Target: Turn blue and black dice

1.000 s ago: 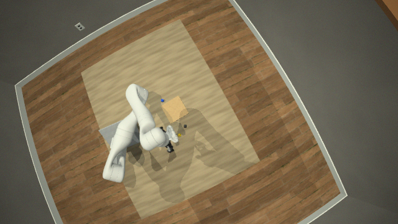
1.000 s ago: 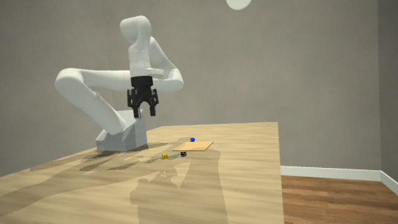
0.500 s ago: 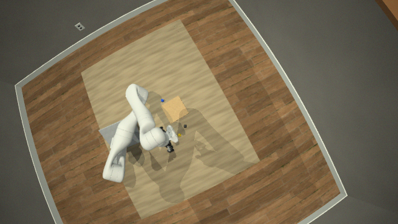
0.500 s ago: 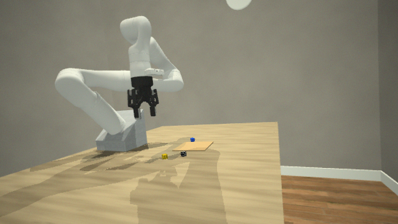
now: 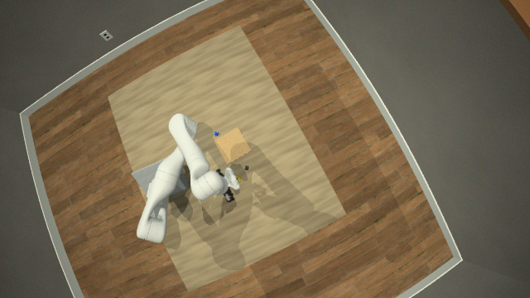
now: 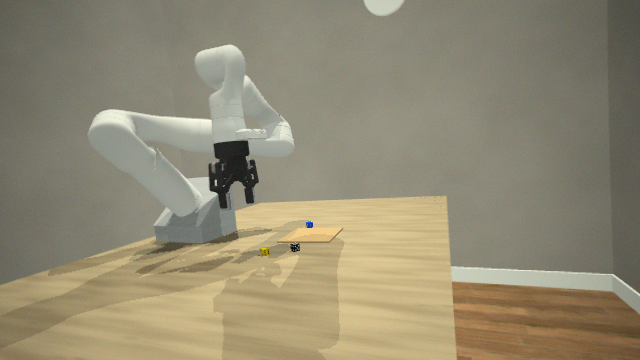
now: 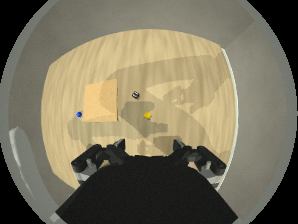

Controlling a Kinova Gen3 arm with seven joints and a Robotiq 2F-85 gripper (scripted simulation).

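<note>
Right now the yellow die is 50 mm ahead of my hand, 10 mm to the left of it and 110 mm below it. The rest, counted from my hand: black die: 110 mm ahead, 50 mm to the left, 110 mm below; then tan mat: 80 mm ahead, 180 mm to the left, 120 mm below; then blue die: 30 mm ahead, 270 mm to the left, 110 mm below.
</note>
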